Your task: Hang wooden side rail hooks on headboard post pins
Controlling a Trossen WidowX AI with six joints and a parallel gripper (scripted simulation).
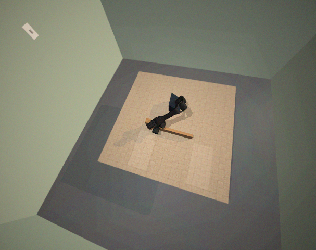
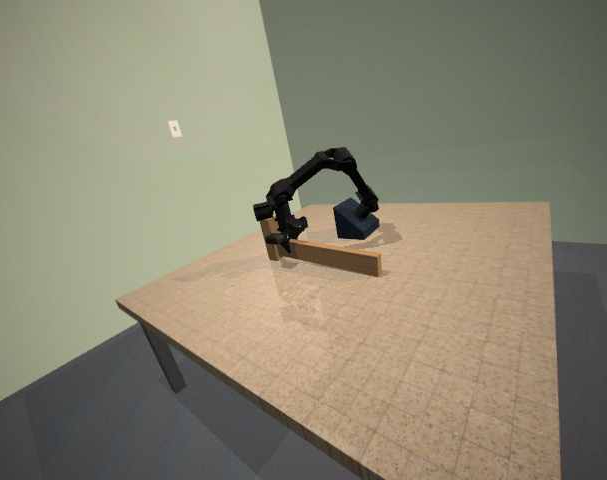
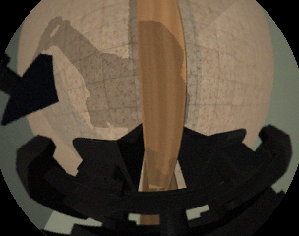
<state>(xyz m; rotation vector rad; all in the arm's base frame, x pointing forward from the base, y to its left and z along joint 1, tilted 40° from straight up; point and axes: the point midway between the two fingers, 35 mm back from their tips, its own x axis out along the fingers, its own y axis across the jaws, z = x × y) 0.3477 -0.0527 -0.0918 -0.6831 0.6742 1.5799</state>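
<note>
The headboard post is 1 cm ahead of my gripper tip, 9 cm to the right of it and 4 cm above it.
</note>
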